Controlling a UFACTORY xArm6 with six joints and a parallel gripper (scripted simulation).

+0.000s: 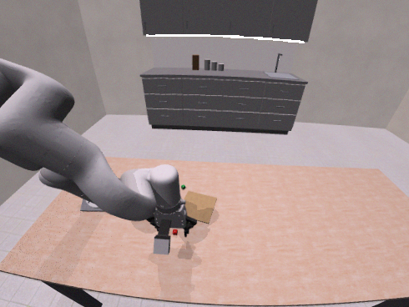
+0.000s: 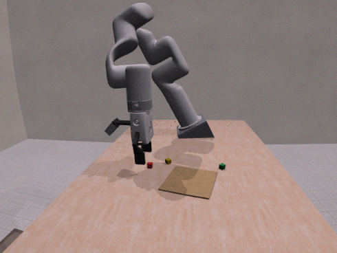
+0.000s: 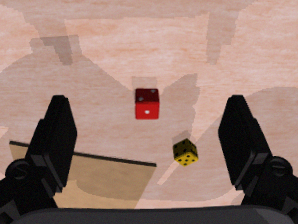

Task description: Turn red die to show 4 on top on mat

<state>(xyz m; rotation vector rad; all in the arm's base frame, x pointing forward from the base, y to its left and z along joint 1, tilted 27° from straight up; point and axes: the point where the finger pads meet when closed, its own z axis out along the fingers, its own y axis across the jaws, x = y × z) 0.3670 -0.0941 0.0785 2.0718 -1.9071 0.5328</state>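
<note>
The red die is 4 cm below my hand and 2 cm to the left of it. Round my hand: green die: 25 cm to the left, 4 cm below, 2 cm behind; then yellow die: 7 cm to the left, 4 cm below, 4 cm behind; then mat: 16 cm to the left, 6 cm ahead, 4 cm below.
</note>
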